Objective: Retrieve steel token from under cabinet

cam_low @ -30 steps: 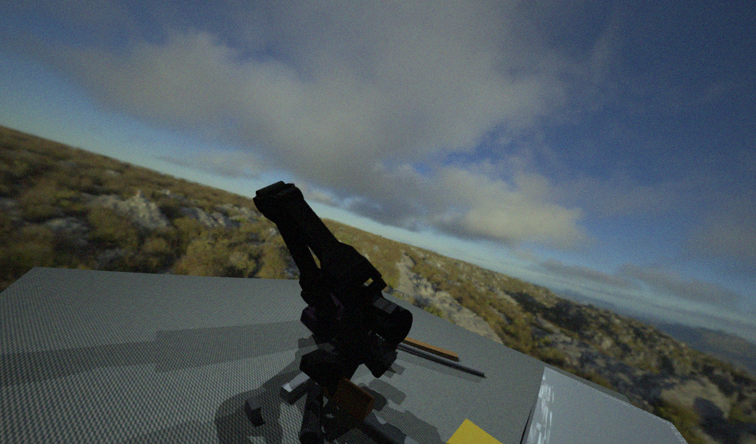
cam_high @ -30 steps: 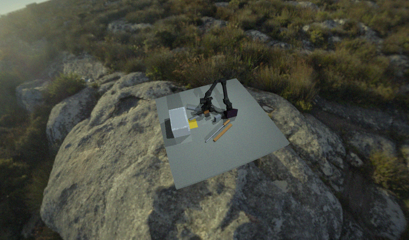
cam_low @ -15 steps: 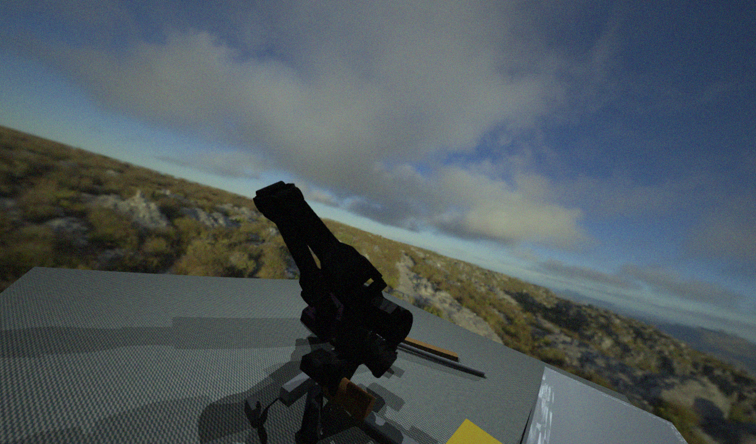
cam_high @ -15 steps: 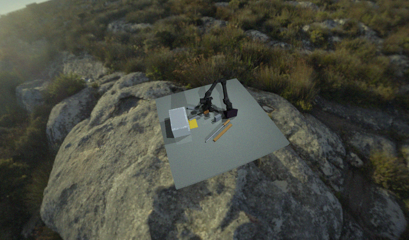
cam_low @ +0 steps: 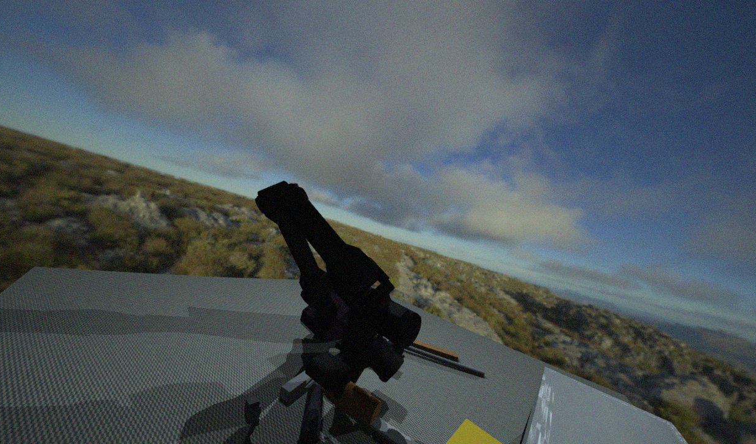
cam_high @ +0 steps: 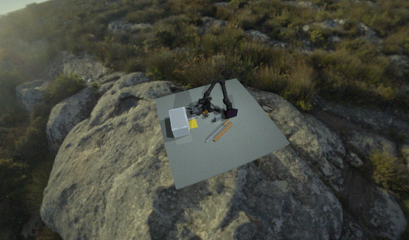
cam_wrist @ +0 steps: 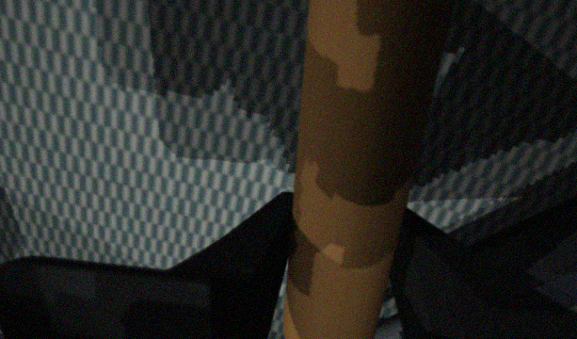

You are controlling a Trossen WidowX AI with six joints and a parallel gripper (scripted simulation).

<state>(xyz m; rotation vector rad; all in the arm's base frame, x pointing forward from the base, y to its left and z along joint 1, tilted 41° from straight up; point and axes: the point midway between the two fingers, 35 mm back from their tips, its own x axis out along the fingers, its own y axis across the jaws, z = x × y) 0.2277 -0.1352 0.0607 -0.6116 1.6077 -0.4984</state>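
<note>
Right now the grey bar is 7 cm behind my gripper tip and 5 cm to the right of it. Also, from my gripper tip: grey block: 5 cm behind, 17 cm to the left, 2 cm above; then small grey cube: 6 cm behind, 15 cm to the right; then wooden stick: 3 cm behind, 36 cm to the left.
</note>
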